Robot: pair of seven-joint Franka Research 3 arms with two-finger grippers.
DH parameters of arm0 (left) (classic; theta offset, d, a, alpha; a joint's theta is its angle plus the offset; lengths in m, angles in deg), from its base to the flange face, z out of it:
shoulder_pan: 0 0.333 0 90
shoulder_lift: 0 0 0 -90
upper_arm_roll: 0 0.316 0.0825 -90
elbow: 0 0 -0.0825 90
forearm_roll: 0 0.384 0 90
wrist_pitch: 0 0 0.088 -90
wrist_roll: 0 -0.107 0 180
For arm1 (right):
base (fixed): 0 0 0 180
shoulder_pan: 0 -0.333 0 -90
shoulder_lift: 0 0 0 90
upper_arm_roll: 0 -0.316 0.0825 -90
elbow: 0 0 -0.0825 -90
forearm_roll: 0 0.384 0 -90
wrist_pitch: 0 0 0.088 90
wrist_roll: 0 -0.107 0 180
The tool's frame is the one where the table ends.
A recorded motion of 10 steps. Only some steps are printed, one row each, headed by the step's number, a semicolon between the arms.
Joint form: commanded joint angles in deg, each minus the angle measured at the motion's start. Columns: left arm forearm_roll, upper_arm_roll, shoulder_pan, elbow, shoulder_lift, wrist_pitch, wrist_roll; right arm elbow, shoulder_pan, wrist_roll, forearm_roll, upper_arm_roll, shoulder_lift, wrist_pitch.
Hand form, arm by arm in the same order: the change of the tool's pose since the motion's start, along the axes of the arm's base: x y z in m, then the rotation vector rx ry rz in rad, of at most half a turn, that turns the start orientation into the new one. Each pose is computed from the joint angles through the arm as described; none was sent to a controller.
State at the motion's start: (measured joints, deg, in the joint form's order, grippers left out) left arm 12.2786 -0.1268 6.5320 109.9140 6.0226 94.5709 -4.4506; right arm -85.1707 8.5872 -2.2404 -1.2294 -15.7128 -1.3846 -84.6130
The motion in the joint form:
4: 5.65 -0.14 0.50 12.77 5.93 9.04 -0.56; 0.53 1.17 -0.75 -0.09 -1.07 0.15 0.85
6: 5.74 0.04 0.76 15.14 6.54 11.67 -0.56; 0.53 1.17 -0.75 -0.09 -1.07 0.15 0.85
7: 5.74 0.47 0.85 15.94 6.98 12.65 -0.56; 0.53 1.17 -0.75 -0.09 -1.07 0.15 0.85
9: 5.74 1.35 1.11 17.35 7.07 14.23 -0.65; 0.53 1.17 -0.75 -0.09 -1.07 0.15 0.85
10: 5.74 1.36 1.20 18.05 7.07 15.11 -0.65; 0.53 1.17 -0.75 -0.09 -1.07 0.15 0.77
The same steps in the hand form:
4: -0.0332 0.0037 -0.0390 0.0840 -0.0211 -0.0715; -0.0023 -0.0014 0.0045 -0.0026 0.0024 -0.0152
6: -0.0373 0.0055 -0.0499 0.0817 -0.0348 -0.0770; -0.0023 -0.0014 0.0045 -0.0026 0.0024 -0.0152
7: -0.0397 0.0091 -0.0515 0.0798 -0.0451 -0.0726; -0.0023 -0.0014 0.0045 -0.0026 0.0024 -0.0152
9: -0.0432 0.0173 -0.0603 0.0736 -0.0486 -0.0621; -0.0023 -0.0014 0.0045 -0.0026 0.0024 -0.0152
10: -0.0439 0.0174 -0.0649 0.0720 -0.0514 -0.0645; -0.0021 -0.0014 0.0046 -0.0025 0.0011 -0.0152

